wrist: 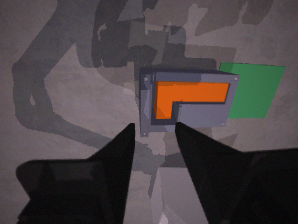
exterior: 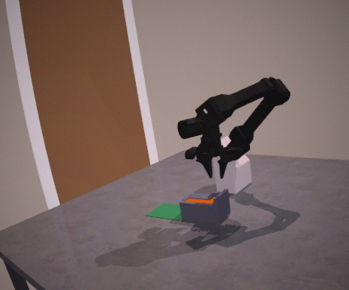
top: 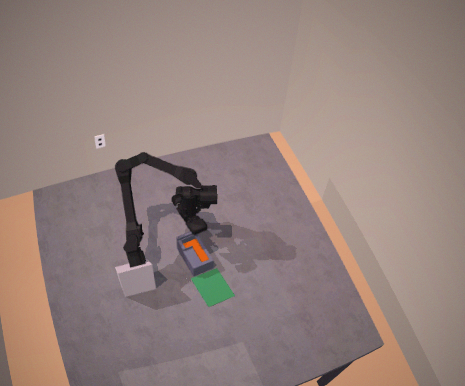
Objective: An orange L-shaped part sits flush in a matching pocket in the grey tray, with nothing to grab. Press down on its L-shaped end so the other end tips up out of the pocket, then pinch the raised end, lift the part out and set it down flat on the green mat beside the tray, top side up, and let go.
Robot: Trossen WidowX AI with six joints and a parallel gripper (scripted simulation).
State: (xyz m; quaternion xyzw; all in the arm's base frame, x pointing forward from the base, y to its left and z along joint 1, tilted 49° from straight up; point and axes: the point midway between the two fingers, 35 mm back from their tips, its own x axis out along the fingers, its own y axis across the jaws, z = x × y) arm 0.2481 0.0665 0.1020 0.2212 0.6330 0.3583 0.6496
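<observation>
Now: the orange l-shaped part 100 mm below my gripper tip and 50 mm to the right of it. Round my gripper tip: green mat: 220 mm to the right, 160 mm below, 30 mm ahead.
</observation>
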